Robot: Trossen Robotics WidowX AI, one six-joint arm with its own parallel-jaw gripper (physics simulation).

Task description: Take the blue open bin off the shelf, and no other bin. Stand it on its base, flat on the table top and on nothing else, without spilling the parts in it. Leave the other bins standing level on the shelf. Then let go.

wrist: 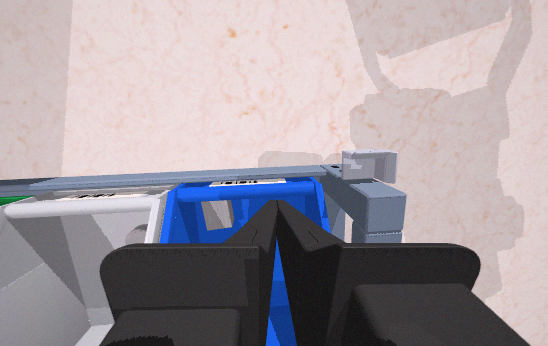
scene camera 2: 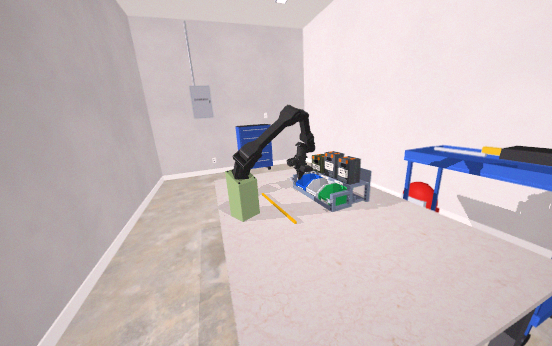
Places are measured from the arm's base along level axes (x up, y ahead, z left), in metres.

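Where they show: gripper, fingertip midpoint: (wrist: 275,207) (scene camera 2: 299,179); arm's base, link origin: (scene camera 2: 240,174).
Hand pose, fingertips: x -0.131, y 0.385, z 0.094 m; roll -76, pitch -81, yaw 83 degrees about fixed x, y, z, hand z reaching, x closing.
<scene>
Things, the pixels of their centre, and the offset from my fingertips. "spot": a spot on its surface instead. Level surfaces: height alone.
- blue open bin, body centre: (wrist: 252,276) (scene camera 2: 309,182) dx -0.025, dy +0.061, dz -0.024 m
- grey-white open bin, body centre: (wrist: 100,293) (scene camera 2: 321,187) dx -0.025, dy +0.056, dz -0.133 m
- green open bin, body centre: (scene camera 2: 335,194) dx -0.025, dy +0.049, dz -0.244 m
- small grey part, body centre: (wrist: 218,208) dx -0.052, dy +0.015, dz -0.046 m
- yellow strip, body centre: (scene camera 2: 276,205) dx -0.064, dy -0.222, dz -0.113 m
- table, surface height: dx -0.069 m
- light grey bracket, surface spot: (wrist: 370,165) spot: dx -0.014, dy -0.013, dz +0.062 m
- shelf's corner post, surface spot: (wrist: 385,207) spot: dx +0.016, dy +0.001, dz +0.052 m
The blue open bin (scene camera 2: 308,180) (wrist: 250,192) sits at the far end of the lower shelf (scene camera 2: 325,204) (wrist: 200,175), beside the grey-white open bin (scene camera 2: 317,186) (wrist: 80,208). The green open bin (scene camera 2: 334,192) (wrist: 15,200) is at the near end. A small grey part (wrist: 217,215) shows inside the blue bin. My gripper (scene camera 2: 300,177) (wrist: 275,207) is shut and empty. In the wrist view its tips are over the blue bin, just behind the front rim; whether they touch it I cannot tell. The gripper hides much of the bin's inside.
Several dark upright cases (scene camera 2: 348,170) stand on the raised rear shelf. A yellow strip (scene camera 2: 279,208) lies on the table (scene camera 2: 380,265) between the green arm base (scene camera 2: 243,197) and the shelf. A light grey bracket (wrist: 370,165) juts out at the shelf's corner post (wrist: 385,207), beside the blue bin.
</scene>
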